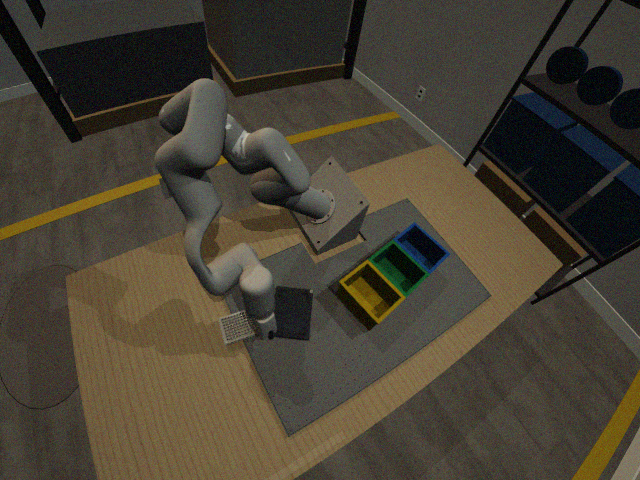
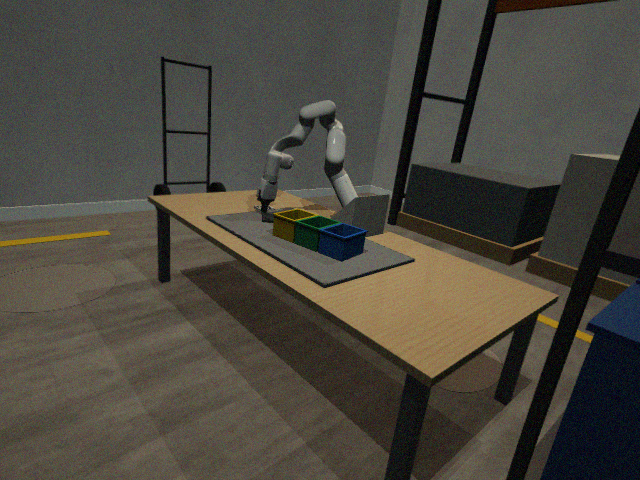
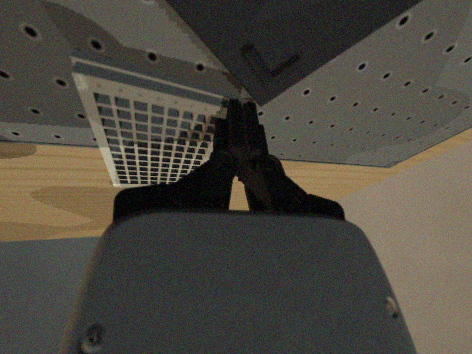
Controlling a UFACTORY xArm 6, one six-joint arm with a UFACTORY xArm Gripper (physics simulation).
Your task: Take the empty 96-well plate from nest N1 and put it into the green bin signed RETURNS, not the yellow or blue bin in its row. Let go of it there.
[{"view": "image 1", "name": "white 96-well plate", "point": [236,327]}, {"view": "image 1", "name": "dark nest block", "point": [292,312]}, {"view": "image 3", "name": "my gripper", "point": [236,118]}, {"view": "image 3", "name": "dark nest block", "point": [317,39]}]
